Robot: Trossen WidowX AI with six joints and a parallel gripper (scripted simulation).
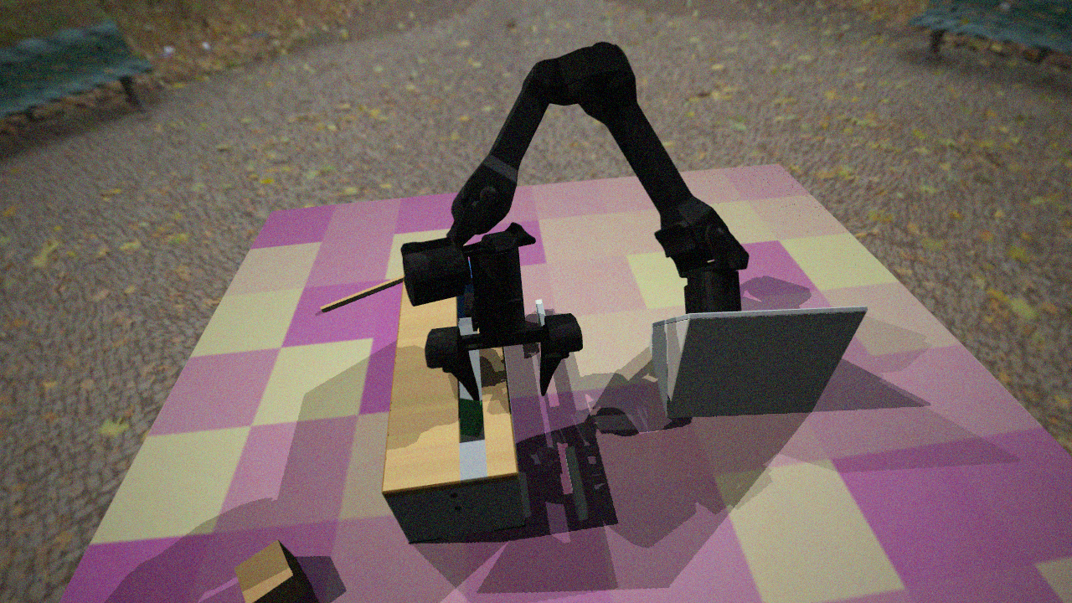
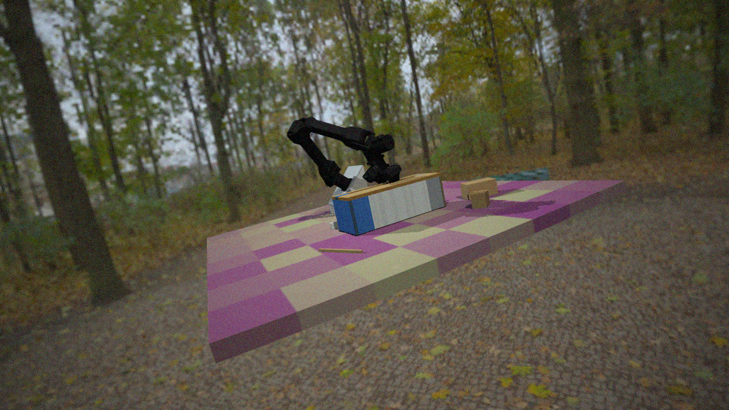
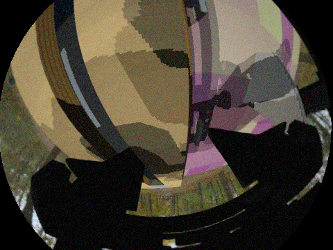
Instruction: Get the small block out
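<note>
The green block lies 50 mm ahead of my gripper tip and 20 mm to the left of it. The rest, counted from my gripper tip: long box 40 mm ahead, 50 mm to the right, 30 mm below; then tan cube 270 mm ahead, 190 mm to the left, 60 mm below; then thin wooden stick 300 mm ahead, 330 mm to the right, 90 mm below.
</note>
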